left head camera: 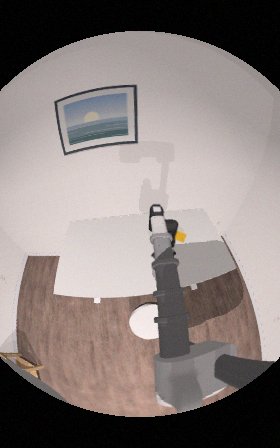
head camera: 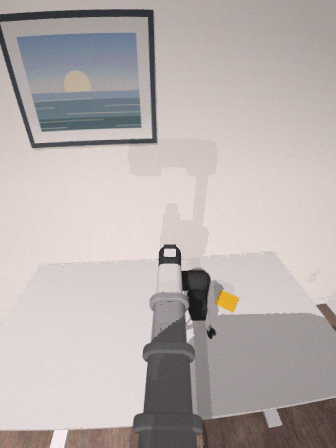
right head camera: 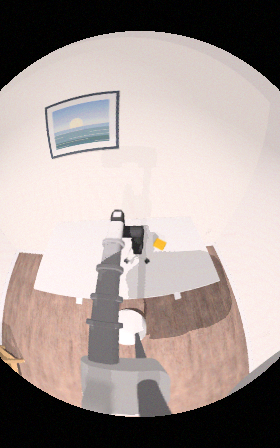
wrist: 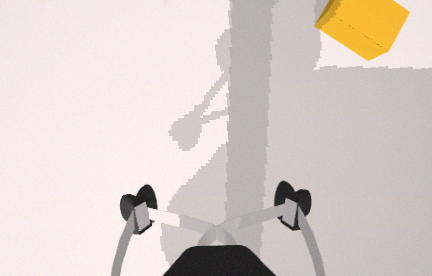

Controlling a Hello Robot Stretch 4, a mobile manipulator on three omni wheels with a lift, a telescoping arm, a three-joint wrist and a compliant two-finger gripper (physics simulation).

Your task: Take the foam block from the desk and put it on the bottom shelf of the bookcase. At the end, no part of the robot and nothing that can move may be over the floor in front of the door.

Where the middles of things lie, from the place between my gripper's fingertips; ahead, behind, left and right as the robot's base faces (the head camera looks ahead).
Right now my hand is 51 cm short of the framed picture (head camera: 80, 80), 42 cm to the right of it and 81 cm below it.
